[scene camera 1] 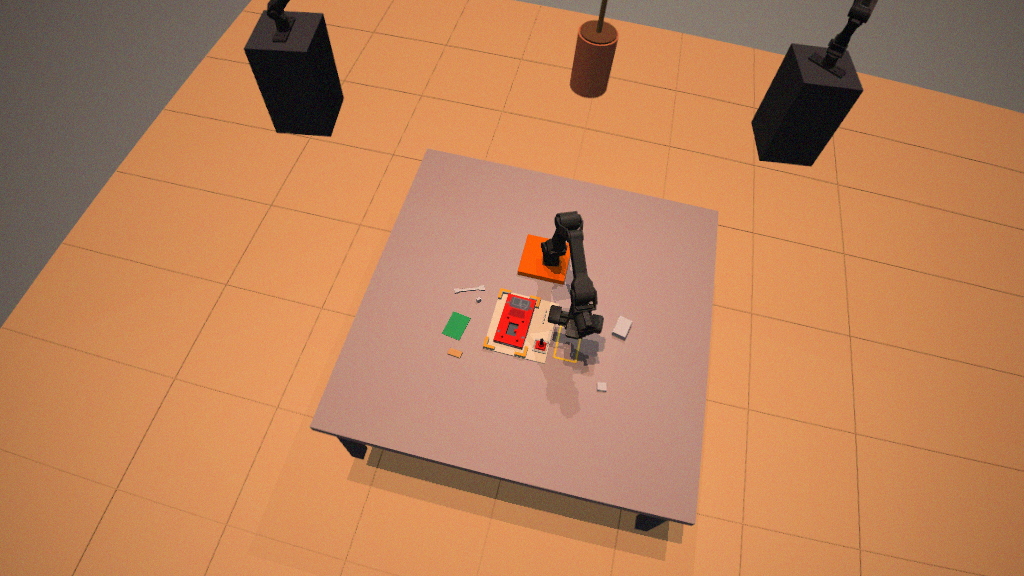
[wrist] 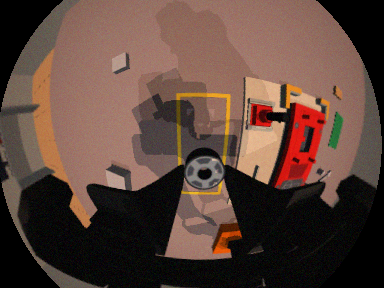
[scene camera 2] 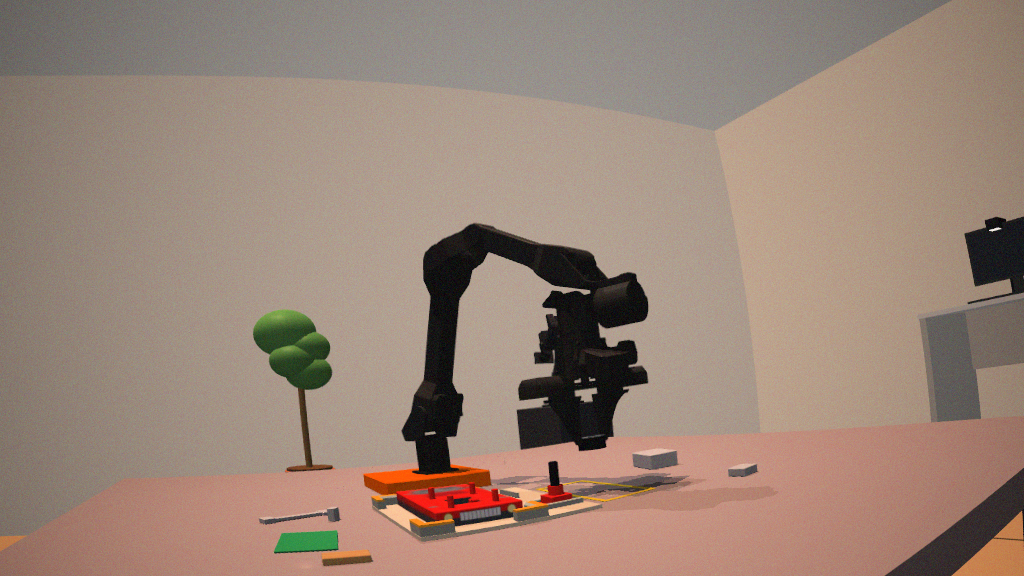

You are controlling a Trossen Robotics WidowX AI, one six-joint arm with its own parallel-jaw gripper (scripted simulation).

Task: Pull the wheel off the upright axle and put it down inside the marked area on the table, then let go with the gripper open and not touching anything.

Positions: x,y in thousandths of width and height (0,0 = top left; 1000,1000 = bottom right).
Labels:
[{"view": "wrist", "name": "my gripper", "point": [533,585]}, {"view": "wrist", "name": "wheel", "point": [517,620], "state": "held by my gripper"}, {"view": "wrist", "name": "red fixture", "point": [788,464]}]

